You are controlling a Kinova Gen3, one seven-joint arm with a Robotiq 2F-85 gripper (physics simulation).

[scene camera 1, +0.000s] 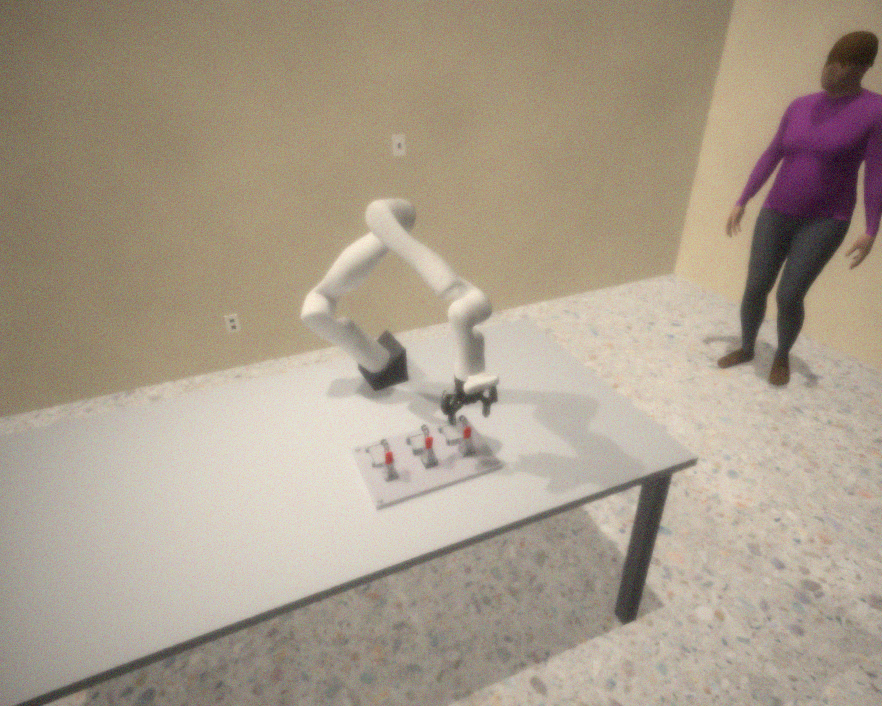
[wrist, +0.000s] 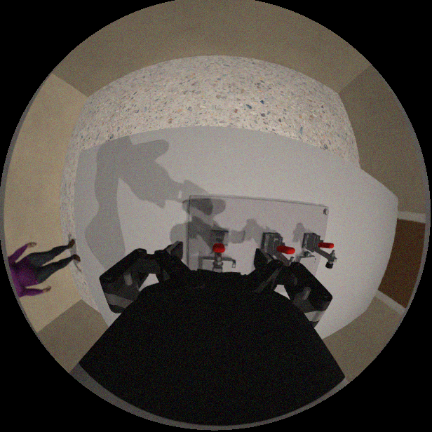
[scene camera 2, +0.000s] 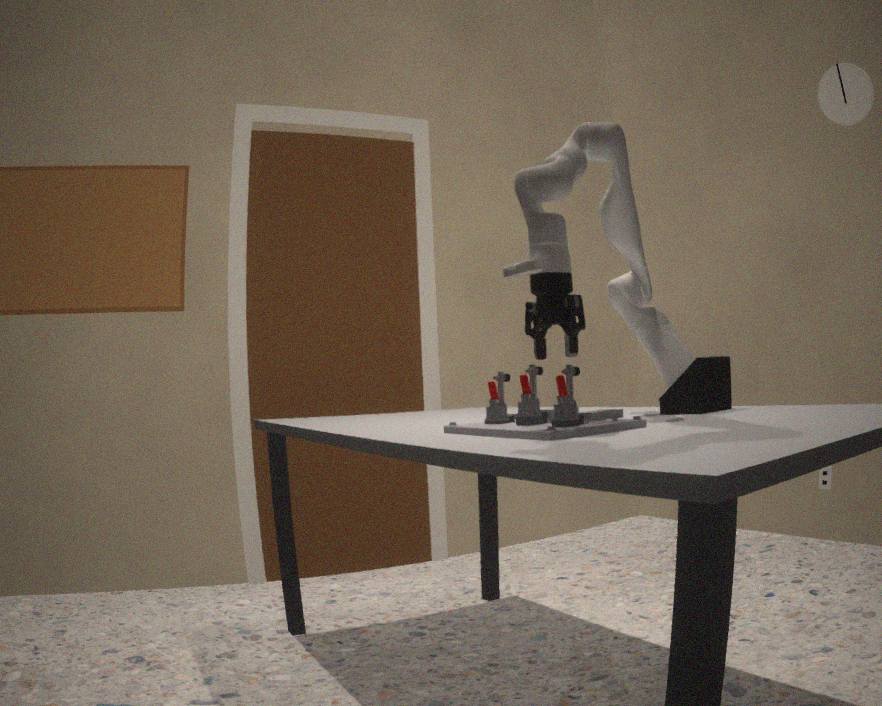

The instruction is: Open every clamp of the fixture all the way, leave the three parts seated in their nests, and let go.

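Pixels of known places: gripper, between the fingertips: [scene camera 1: 469,420] [scene camera 2: 556,358]; arm's base, origin of its link: [scene camera 1: 378,361] [scene camera 2: 686,382].
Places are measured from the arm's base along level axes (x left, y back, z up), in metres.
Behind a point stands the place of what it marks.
The grey fixture plate [scene camera 1: 378,494] {x -0.230, y -0.493, z -0.057 m} [scene camera 2: 507,432] {x -0.027, y -0.555, z -0.061 m} [wrist: 295,215] lies on the table and carries three grey toggle clamps with red handles: the left clamp in scene camera 1 [scene camera 1: 389,457] {x -0.179, y -0.462, z 0.017 m} [scene camera 2: 497,410] {x -0.167, y -0.454, z -0.030 m} [wrist: 311,241], the middle clamp [scene camera 1: 428,442] {x -0.074, y -0.475, z 0.028 m} [scene camera 2: 528,408] {x -0.058, y -0.472, z -0.025 m} [wrist: 272,242] and the right clamp [scene camera 1: 467,432] {x 0.037, y -0.488, z 0.021 m} [scene camera 2: 565,409] {x 0.051, y -0.485, z -0.026 m} [wrist: 218,248]. In scene camera 2, all three clamp arms stand raised, with their black tips at the top. My gripper [scene camera 1: 469,416] {x 0.040, y -0.493, z 0.063 m} [scene camera 2: 556,354] {x 0.040, y -0.493, z 0.063 m} is open and empty, pointing down just above the right clamp, touching none. The three parts are too small or hidden to tell how they sit.
The white table [scene camera 1: 183,515] {x -0.659, y -0.287, z -0.072 m} [scene camera 2: 353,430] {x -0.516, y -0.586, z -0.071 m} [wrist: 150,220] bears the fixture and the arm's black base [scene camera 1: 386,362] {x 0.010, y -0.043, z 0.014 m} [scene camera 2: 698,386] {x 0.073, y -0.059, z -0.009 m}. The arm's shadow falls on the table beside the plate. A person in a purple top [scene camera 1: 823,158] [wrist: 24,272] stands on the floor beyond the table's end.
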